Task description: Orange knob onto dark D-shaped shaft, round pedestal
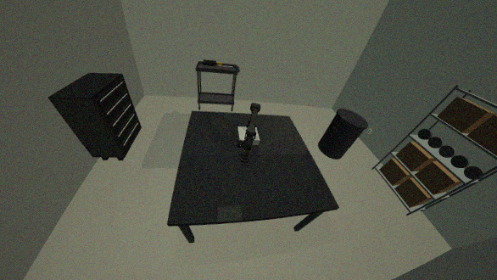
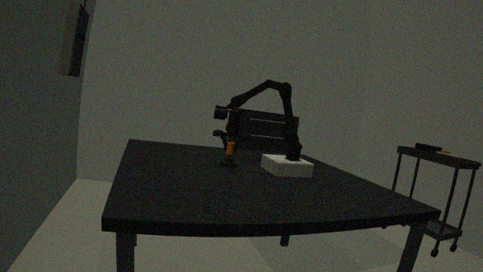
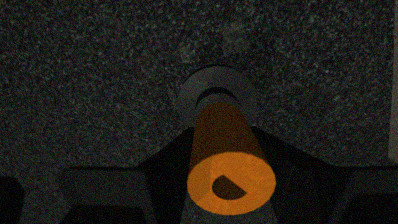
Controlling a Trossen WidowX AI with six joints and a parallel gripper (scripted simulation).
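Right now the orange knob is 2 cm above my gripper tip. From my gripper tip the other things lie so: round pedestal 4 cm below.
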